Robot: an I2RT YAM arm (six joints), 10 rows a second.
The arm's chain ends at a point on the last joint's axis. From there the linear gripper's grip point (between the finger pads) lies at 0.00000 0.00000 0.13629 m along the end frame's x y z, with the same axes.
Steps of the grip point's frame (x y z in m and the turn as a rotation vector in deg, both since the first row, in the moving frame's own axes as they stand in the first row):
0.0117, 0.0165, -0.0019, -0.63, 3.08, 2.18
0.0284, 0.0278, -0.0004, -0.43, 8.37, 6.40
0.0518, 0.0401, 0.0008, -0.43, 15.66, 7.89
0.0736, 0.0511, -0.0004, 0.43, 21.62, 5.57
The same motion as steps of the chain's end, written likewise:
0.0044, 0.0149, -0.0017, -0.63, 3.08, 2.18
0.0087, 0.0257, 0.0011, -0.43, 8.37, 6.40
0.0152, 0.0365, 0.0059, -0.43, 15.66, 7.89
0.0234, 0.0496, 0.0092, 0.43, 21.62, 5.57

